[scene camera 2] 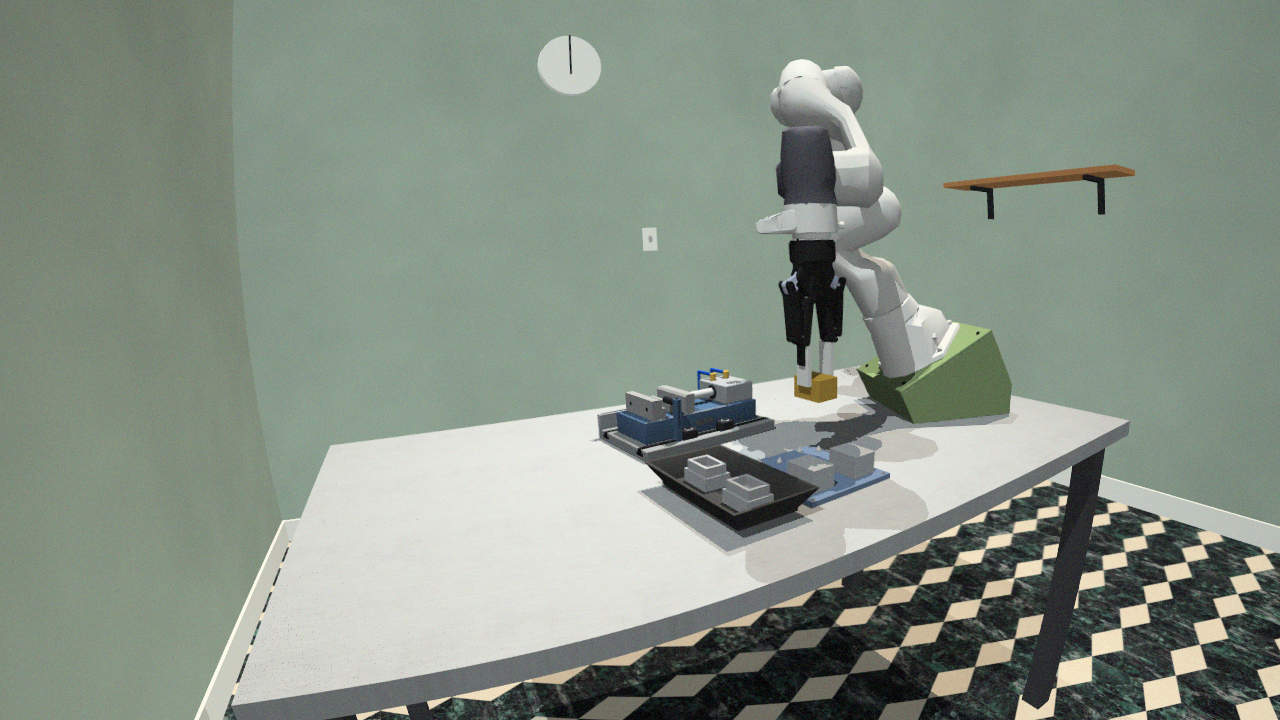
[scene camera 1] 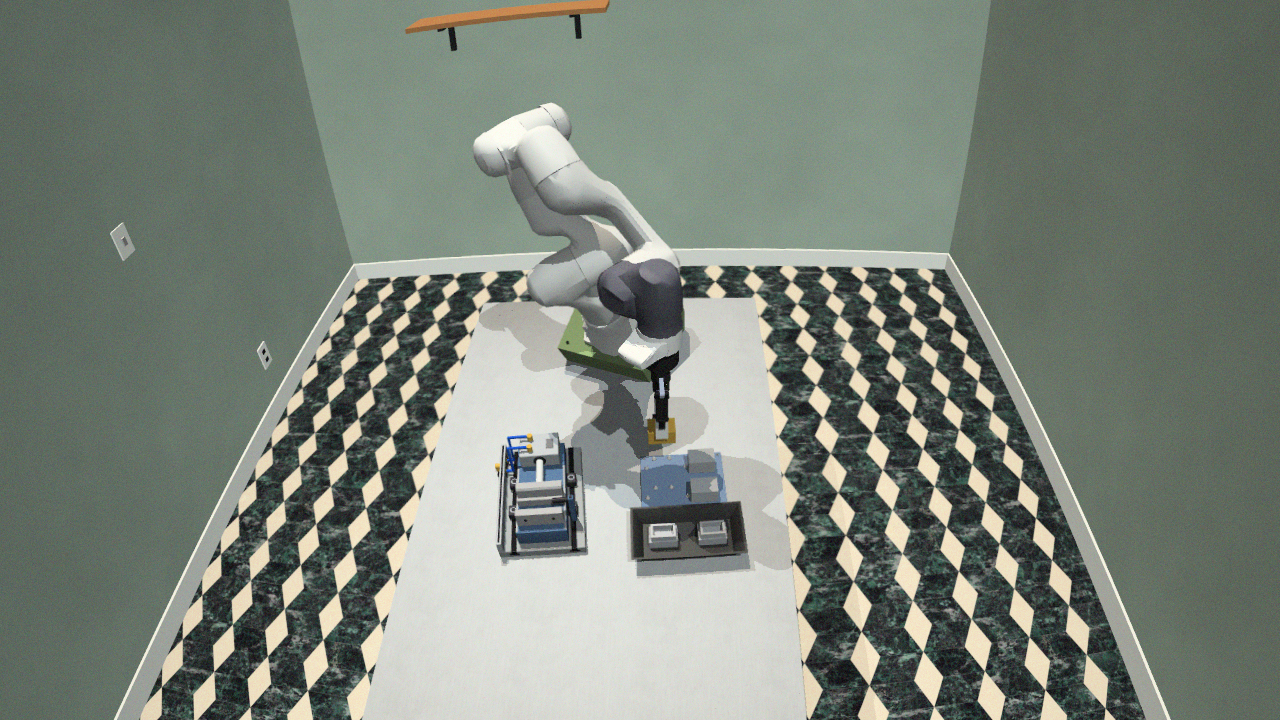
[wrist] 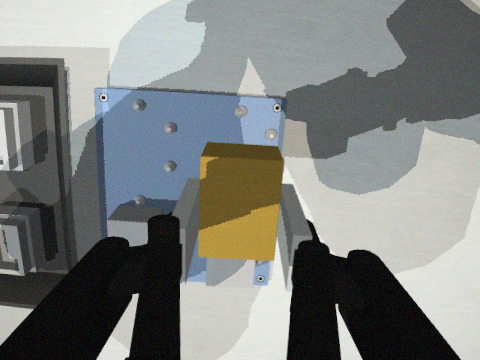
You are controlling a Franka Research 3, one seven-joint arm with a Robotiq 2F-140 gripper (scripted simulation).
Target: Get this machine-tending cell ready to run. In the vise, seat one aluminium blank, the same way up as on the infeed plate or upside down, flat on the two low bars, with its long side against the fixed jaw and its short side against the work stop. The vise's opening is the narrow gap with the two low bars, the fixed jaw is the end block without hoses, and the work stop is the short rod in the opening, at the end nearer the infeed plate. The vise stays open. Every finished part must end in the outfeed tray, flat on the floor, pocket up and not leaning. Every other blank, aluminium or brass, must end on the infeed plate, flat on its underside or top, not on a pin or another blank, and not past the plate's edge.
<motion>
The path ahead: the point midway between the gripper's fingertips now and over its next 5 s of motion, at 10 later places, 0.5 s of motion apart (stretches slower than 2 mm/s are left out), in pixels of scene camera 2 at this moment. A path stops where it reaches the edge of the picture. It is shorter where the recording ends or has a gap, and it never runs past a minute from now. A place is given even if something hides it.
My gripper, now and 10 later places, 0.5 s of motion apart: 815, 383; 815, 397; 814, 414; 814, 427; 814, 433; 814, 436; 813, 439; 813, 442; 813, 442; 813, 442; 814, 428
</motion>
